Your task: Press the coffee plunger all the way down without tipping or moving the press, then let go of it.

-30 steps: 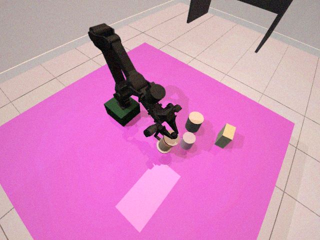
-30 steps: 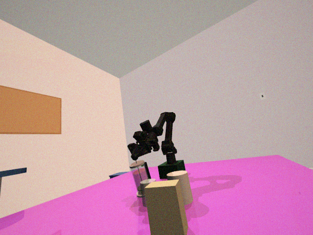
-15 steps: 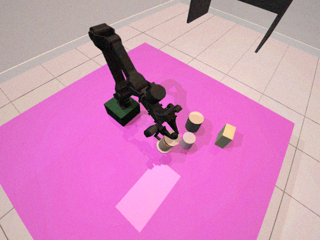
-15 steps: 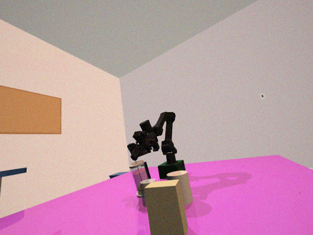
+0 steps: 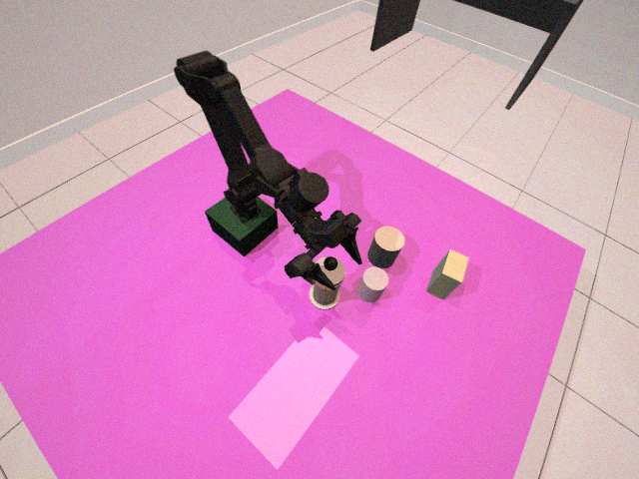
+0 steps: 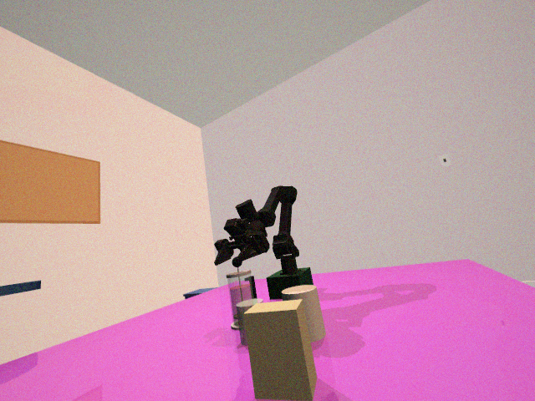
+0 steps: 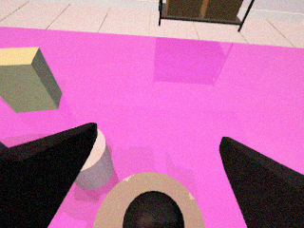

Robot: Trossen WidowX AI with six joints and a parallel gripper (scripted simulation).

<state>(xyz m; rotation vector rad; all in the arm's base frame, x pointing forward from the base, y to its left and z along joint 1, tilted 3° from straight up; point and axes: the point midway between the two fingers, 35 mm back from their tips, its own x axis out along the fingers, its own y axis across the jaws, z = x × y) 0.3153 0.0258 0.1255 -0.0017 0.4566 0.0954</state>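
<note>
My gripper tip is now 90 mm above the coffee press, 60 mm past it and 10 mm to the left of it.
</note>
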